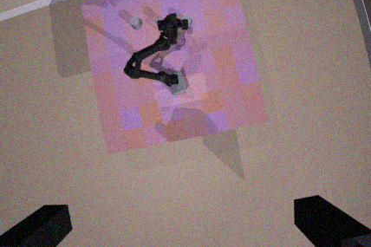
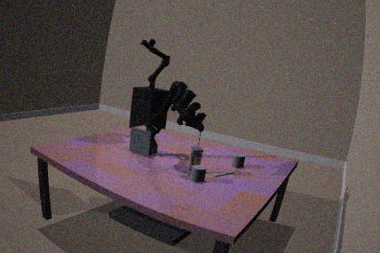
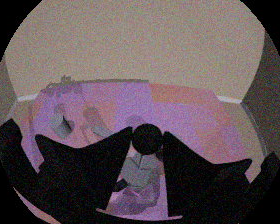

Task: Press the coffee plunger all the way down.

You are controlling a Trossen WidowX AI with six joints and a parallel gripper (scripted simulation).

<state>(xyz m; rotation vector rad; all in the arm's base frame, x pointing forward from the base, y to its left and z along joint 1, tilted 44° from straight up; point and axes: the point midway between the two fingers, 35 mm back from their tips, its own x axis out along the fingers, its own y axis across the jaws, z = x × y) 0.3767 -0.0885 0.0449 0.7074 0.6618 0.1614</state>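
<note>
My gripper tip is 12 cm above the coffee press, 2 cm past it and 1 cm to the right of it.
</note>
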